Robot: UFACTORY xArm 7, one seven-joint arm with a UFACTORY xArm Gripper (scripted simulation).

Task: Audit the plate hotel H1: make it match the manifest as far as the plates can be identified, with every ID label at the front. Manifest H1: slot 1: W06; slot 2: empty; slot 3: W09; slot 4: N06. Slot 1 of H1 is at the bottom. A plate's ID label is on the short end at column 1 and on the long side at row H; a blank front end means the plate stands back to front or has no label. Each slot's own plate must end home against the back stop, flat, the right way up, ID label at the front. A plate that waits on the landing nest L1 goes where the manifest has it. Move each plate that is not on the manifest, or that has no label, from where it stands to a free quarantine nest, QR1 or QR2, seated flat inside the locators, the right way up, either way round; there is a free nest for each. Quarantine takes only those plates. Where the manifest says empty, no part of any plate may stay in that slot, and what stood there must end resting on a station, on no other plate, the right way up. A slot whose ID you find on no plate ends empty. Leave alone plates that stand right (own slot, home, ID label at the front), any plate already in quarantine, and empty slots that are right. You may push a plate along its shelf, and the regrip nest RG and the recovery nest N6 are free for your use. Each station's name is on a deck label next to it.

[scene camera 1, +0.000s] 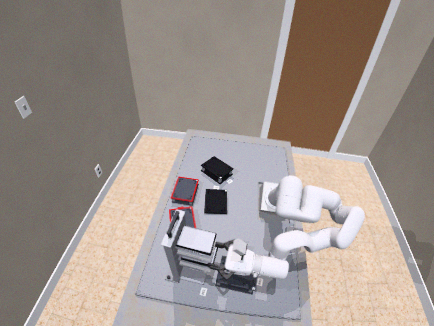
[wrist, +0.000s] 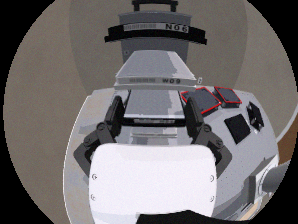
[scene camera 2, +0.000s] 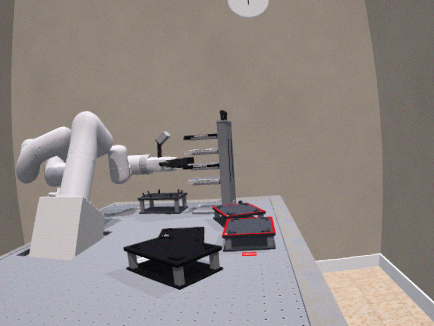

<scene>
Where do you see a grey plate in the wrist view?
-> At 144, 108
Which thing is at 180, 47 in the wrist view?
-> A plate hotel H1.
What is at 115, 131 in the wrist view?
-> My gripper.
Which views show my gripper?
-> Scene camera 1, the wrist view and scene camera 2: all of them.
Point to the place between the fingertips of my gripper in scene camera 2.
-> At 190, 162
</scene>
